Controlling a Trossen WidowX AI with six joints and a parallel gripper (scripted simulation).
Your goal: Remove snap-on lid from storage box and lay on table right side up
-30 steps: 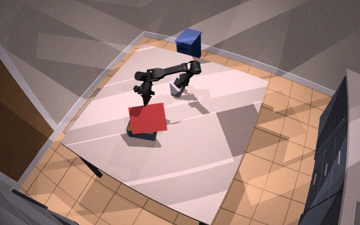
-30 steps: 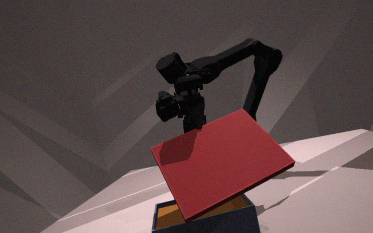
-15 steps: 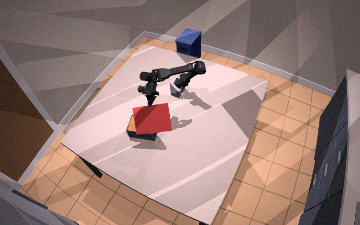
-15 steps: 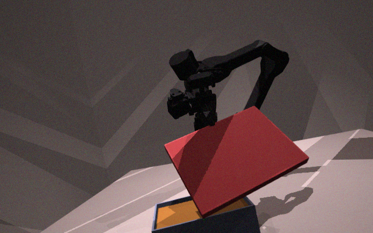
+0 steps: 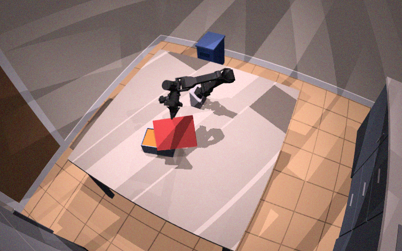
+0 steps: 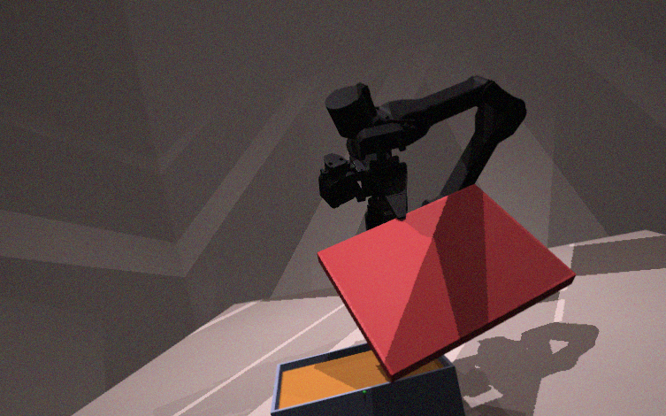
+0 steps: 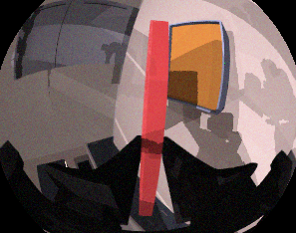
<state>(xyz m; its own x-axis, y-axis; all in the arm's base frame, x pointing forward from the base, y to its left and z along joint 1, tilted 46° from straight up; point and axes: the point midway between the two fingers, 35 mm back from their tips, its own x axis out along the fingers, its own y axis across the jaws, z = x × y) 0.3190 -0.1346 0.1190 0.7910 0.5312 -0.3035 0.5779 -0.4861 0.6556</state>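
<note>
My gripper tip is 5 cm short of the red lid, 5 cm above it and 3 cm to the right of it. Also, from my gripper tip: storage box: 19 cm below, 9 cm to the right, 7 cm ahead.
</note>
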